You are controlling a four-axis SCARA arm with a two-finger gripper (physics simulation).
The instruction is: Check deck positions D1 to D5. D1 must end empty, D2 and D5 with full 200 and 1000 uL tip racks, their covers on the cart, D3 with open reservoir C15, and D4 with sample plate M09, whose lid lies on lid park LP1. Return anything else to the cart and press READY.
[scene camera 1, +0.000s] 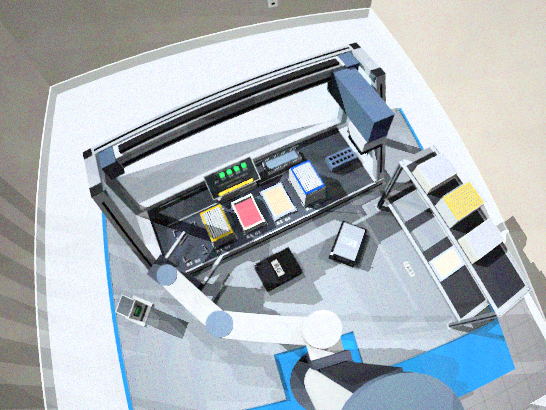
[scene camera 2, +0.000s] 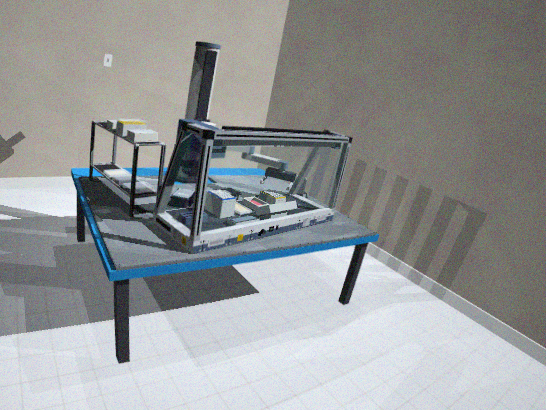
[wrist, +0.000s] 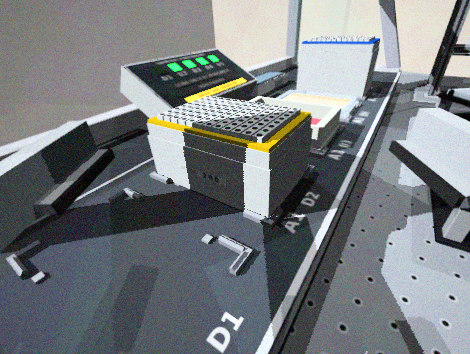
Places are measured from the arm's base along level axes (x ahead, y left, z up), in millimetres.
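Pixels of known places: gripper, fingertip midpoint: [scene camera 1: 203, 244] [scene camera 2: 274, 185] [wrist: 247, 133].
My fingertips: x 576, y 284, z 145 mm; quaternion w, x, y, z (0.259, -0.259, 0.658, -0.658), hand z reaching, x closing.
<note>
Ahead of a thing's pixels: the offset from my fingertips to its top centre. "spot": to the spot under its first point.
My open, empty gripper [scene camera 1: 202, 244] [wrist: 250, 175] is at the deck's left end by D1. Bare D1 [wrist: 125, 320] shows corner clips. The yellow-rimmed 200 tip rack {dy -59, dx +78, dz -19 mm} [scene camera 1: 216, 223] [scene camera 2: 272, 196] [wrist: 215, 165] stands uncovered on D2, between the fingers in the wrist view but not visibly touched. Open reservoir C15 {dy -181, dx +101, dz -53 mm} [scene camera 1: 247, 212] [wrist: 325, 120] with red liquid is on D3. A pale-yellow plate {dy -303, dx +124, dz -70 mm} [scene camera 1: 278, 200] is on D4. A blue-rimmed tip rack {dy -425, dx +147, dz +14 mm} [scene camera 1: 307, 180] [scene camera 2: 221, 204] [wrist: 337, 62] is uncovered on D5. A whitish lid-like piece {dy -512, dx -109, dz -75 mm} [scene camera 1: 348, 241] lies on a black stand; its label is unclear.
The cart {dy -821, dx -254, dz +224 mm} [scene camera 1: 514, 302] [scene camera 2: 134, 180] at the right bears white boxes, a yellow-topped rack {dy -808, dx -190, dz +288 mm} [scene camera 1: 460, 200] and a cream plate {dy -834, dx -318, dz -16 mm} [scene camera 1: 446, 263]. A black RG block {dy -232, dx -129, dz -76 mm} [scene camera 1: 278, 268] stands before the deck. The display {spot: dy -157, dx +238, dz -17 mm} [scene camera 1: 232, 177] [wrist: 190, 80] shows several green lights. A green-button box {spot: dy +300, dx -171, dz -50 mm} [scene camera 1: 139, 310] is at the left.
</note>
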